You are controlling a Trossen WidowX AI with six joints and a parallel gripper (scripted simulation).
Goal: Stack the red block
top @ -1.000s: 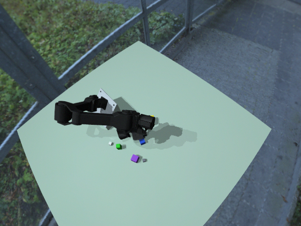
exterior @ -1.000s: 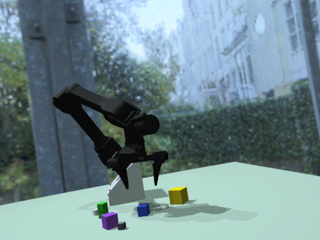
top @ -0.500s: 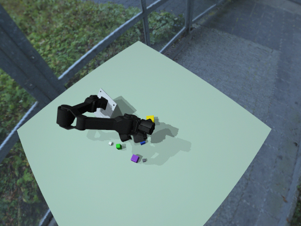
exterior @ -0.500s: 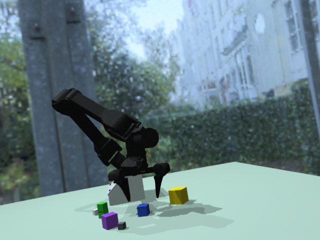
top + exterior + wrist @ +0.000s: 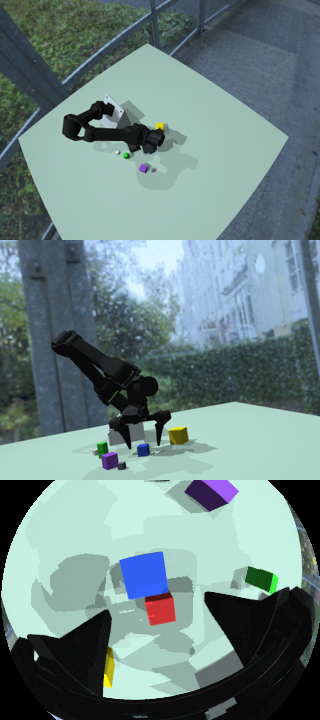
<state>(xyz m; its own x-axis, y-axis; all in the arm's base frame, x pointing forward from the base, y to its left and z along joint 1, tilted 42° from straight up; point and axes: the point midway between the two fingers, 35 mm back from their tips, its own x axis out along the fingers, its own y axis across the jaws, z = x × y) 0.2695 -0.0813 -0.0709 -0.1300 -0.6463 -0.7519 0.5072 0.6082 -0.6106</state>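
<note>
Now: the red block right at my gripper tip. Round my gripper tip: blue cube 3 cm ahead, 1 cm to the right; then yellow cube 1 cm behind, 12 cm to the left, 1 cm above; then purple cube 6 cm ahead, 11 cm to the right.
</note>
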